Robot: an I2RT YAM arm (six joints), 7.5 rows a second.
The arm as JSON. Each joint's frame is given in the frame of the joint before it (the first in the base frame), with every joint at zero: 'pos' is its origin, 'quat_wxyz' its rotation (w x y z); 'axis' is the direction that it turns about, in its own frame. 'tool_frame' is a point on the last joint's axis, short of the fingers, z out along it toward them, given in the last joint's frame.
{
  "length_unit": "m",
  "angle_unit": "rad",
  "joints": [
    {
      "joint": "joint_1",
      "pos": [
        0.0,
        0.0,
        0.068
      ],
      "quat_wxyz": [
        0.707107,
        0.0,
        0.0,
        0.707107
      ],
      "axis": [
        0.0,
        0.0,
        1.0
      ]
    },
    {
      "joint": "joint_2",
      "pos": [
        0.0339,
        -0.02,
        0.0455
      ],
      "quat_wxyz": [
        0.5,
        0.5,
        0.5,
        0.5
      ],
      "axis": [
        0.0,
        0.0,
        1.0
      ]
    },
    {
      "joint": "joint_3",
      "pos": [
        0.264,
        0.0,
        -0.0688
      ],
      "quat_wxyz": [
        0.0,
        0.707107,
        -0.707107,
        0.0
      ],
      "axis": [
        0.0,
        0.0,
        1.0
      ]
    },
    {
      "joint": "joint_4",
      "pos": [
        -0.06,
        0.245,
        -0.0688
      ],
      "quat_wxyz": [
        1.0,
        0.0,
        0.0,
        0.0
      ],
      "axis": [
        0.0,
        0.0,
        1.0
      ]
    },
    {
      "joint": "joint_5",
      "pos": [
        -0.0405,
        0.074,
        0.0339
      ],
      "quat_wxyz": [
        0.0,
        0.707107,
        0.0,
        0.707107
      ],
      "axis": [
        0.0,
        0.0,
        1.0
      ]
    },
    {
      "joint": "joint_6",
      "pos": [
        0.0,
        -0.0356,
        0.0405
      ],
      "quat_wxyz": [
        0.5,
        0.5,
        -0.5,
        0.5
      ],
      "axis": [
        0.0,
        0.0,
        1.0
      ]
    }
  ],
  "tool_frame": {
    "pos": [
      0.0,
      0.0,
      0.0
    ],
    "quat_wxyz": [
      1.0,
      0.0,
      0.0,
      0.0
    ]
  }
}
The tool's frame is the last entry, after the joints.
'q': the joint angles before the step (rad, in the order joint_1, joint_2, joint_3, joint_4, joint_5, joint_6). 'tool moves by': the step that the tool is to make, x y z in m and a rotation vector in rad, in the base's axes. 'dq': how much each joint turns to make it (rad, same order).
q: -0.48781, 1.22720, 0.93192, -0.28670, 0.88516, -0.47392
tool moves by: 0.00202, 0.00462, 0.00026, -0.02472, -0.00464, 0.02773
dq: 0.01942, -0.01124, -0.01984, 0.05010, 0.00351, -0.03355
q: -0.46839, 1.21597, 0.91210, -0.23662, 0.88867, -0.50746
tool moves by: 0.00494, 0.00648, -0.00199, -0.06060, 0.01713, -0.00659
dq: 0.03587, 0.00124, -0.02899, 0.08503, 0.06745, -0.05496
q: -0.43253, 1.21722, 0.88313, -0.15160, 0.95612, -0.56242
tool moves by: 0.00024, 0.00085, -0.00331, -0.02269, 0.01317, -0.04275
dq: 0.00756, 0.00697, -0.01079, 0.01449, 0.05668, 0.00088
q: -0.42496, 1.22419, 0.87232, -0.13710, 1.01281, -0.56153
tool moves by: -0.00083, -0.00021, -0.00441, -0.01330, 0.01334, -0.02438
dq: 0.00006, 0.00304, -0.01739, 0.02051, 0.02985, -0.00788
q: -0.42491, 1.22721, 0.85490, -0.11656, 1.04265, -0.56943
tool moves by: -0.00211, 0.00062, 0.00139, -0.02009, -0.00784, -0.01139
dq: -0.00002, -0.01181, -0.01266, 0.03064, 0.01700, -0.01655
